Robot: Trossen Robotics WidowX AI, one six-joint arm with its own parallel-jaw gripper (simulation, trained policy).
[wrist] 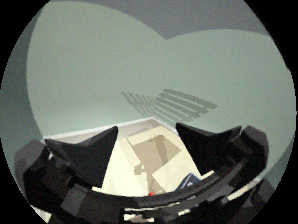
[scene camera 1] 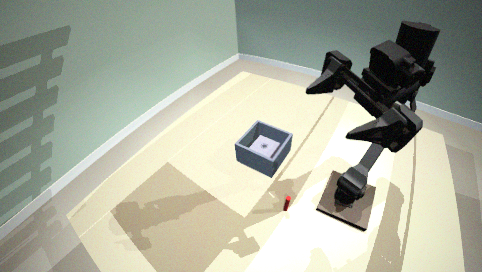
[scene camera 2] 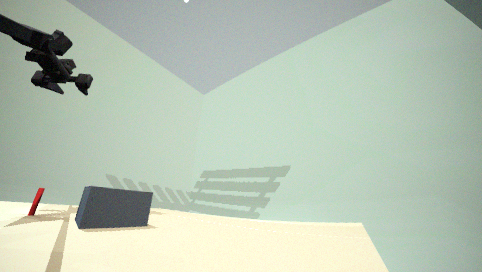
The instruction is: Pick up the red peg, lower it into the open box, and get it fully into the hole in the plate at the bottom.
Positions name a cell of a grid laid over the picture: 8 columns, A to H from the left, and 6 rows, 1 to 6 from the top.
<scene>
My gripper shows in the wrist view (D4), in scene camera 1 (F3) and in scene camera 2 (B3).
</scene>
